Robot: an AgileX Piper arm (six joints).
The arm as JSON. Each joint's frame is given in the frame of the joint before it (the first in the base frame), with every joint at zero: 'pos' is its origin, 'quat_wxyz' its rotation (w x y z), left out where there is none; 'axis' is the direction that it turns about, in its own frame. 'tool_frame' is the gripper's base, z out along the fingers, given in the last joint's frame.
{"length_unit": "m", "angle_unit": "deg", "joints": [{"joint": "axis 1", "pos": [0.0, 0.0, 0.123], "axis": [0.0, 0.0, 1.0]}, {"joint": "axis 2", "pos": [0.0, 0.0, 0.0], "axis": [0.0, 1.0, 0.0]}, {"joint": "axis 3", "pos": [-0.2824, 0.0, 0.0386], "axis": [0.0, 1.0, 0.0]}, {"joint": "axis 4", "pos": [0.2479, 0.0, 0.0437], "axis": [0.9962, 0.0, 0.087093]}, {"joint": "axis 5", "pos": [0.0, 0.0, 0.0], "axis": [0.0, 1.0, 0.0]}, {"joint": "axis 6", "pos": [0.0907, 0.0, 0.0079], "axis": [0.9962, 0.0, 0.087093]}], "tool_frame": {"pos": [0.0, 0.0, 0.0], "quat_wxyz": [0.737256, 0.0, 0.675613, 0.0]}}
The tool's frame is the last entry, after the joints.
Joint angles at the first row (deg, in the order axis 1, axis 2, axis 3, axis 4, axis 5, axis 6):
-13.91, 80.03, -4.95, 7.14, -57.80, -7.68
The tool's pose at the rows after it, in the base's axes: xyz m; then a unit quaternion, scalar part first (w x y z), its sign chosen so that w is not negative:
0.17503, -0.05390, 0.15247, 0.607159, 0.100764, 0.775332, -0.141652
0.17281, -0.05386, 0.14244, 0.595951, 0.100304, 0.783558, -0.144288
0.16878, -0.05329, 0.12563, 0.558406, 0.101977, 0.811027, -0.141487
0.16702, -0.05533, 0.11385, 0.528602, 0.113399, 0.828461, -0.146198
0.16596, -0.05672, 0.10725, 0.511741, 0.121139, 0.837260, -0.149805
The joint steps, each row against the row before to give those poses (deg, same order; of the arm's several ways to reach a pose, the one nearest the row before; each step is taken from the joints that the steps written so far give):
0.00, 3.20, 0.85, 0.22, -3.59, -0.11
0.00, 3.78, 1.10, 0.14, -3.34, 0.00
0.00, 4.76, 1.08, 0.25, -0.52, 0.00
0.00, 3.75, 0.14, 1.69, -0.03, -0.10
0.00, 2.21, 0.00, 1.12, -0.10, 0.00

